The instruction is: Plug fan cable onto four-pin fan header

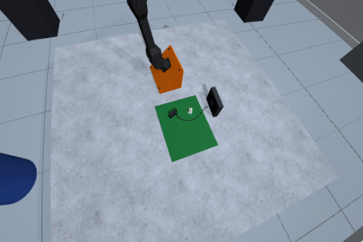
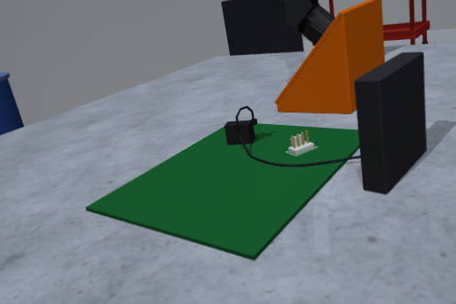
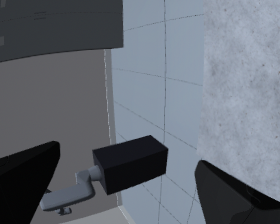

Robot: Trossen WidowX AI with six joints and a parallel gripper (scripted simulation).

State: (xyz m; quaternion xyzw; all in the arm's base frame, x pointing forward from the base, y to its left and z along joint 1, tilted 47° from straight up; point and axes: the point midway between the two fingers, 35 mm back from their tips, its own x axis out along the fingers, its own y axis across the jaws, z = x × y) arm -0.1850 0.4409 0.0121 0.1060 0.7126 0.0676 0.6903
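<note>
The black fan plug is 42 cm ahead of my gripper tip, 41 cm below it and 36 cm to the right of it. The rest, counted from my gripper tip: black fan (43 cm ahead, 37 cm below, 13 cm to the right); then green board (49 cm ahead, 45 cm below, 30 cm to the right); then white four-pin fan header (43 cm below, 42 cm ahead, 25 cm to the right).
</note>
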